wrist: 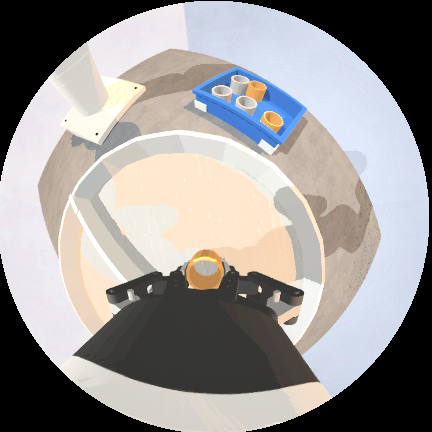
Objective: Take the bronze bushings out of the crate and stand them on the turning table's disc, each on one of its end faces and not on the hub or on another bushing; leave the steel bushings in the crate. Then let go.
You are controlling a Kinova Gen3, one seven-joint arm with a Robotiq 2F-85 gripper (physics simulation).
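Where they show: gripper, fingertip midpoint: (205,269); arm's base, origin of the base link: (92,102).
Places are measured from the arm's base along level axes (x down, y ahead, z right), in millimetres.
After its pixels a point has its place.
My gripper (205,269) @[x -2, y 471, z -49 mm] is shut on a bronze bushing (205,281) @[x -19, y 478, z -44 mm], whose open end shows between the fingertips. It is over the turning table's pale disc (200,190) @[x 0, y 387, z -98 mm], inside the raised white rim. Whether the bushing's lower end touches the disc I cannot tell. The hub does not show. The blue crate (227,116) @[x 35, y 285, z -219 mm] stands beyond the turning table, at the upper right of the view. In it are two more bronze bushings, one at the back (256,92) @[x 20, y 259, z -313 mm] and one near the right end (272,122) @[x 35, y 335, z -293 mm], and three steel bushings (239,84) @[x 16, y 225, z -293 mm] (221,94) @[x 10, y 247, z -231 mm] (246,105) @[x 34, y 276, z -273 mm] towards the left and middle.
The robot's white column (82,82) @[x -92, y 77, z -28 mm] rises from a square base plate (122,100) @[x 31, y 60, z -69 mm] at the upper left. A straight low wall (107,240) @[x -17, y 369, z 43 mm] crosses the left part of the turning table. Its high rim (311,240) @[x -24, y 518, z -179 mm] curves round the right side. The crate stands close to the far rim.
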